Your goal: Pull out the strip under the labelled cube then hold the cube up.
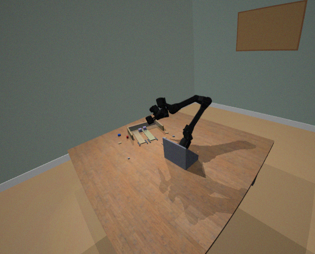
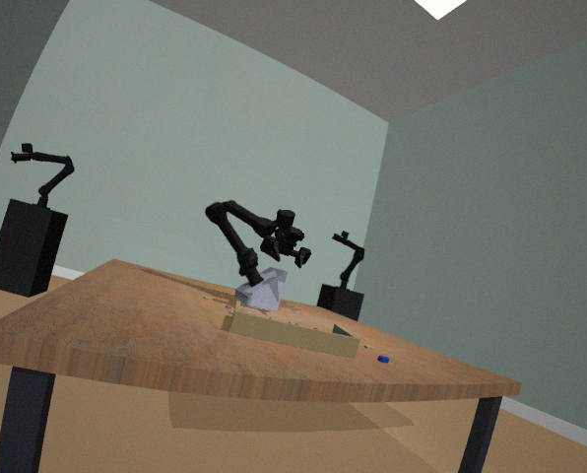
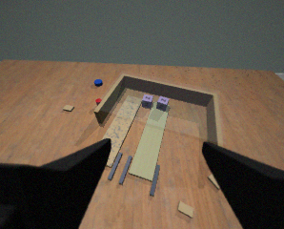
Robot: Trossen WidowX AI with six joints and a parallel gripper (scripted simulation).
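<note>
The small tan block lies 200 mm below my gripper tip, 80 mm to the right of it and 30 mm behind it. Also, from my gripper tip: red piece: 220 mm ahead, 190 mm below, 170 mm to the left; then small blue piece: 330 mm ahead, 210 mm to the left, 200 mm below.
</note>
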